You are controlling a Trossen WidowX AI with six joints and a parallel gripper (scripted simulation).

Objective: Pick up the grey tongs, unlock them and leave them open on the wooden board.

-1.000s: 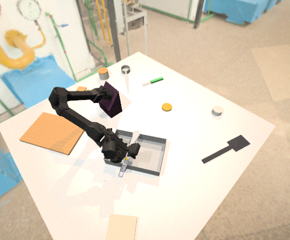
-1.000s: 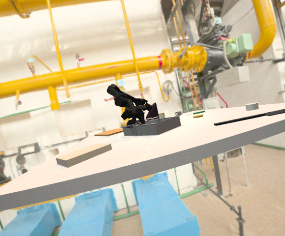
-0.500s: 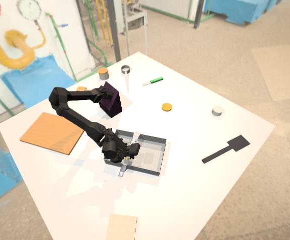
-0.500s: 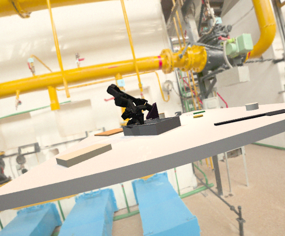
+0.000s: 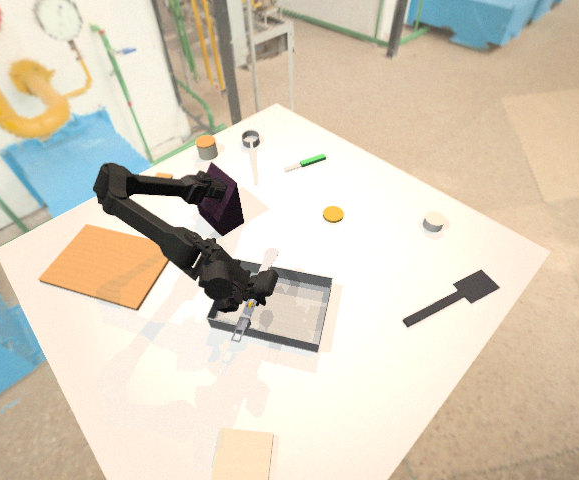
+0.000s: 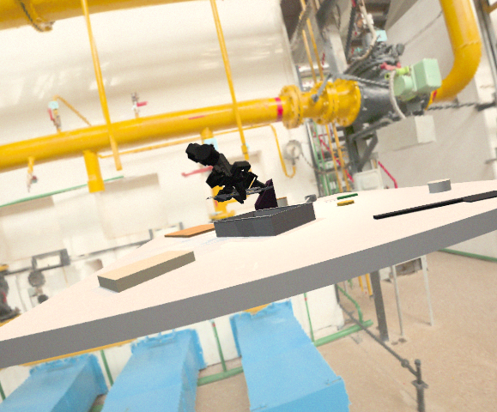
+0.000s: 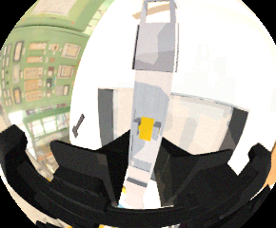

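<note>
Now: the grey roasting tin 8 cm below my gripper tip, 5 cm to the left of it and 2 cm behind it. From my gripper tip the other things lie so: yellow lock piece (3 cm to the right, 3 cm above); wooden board (51 cm behind, 22 cm to the right, 10 cm below); pale block (28 cm to the right, 23 cm ahead, 10 cm below).
</note>
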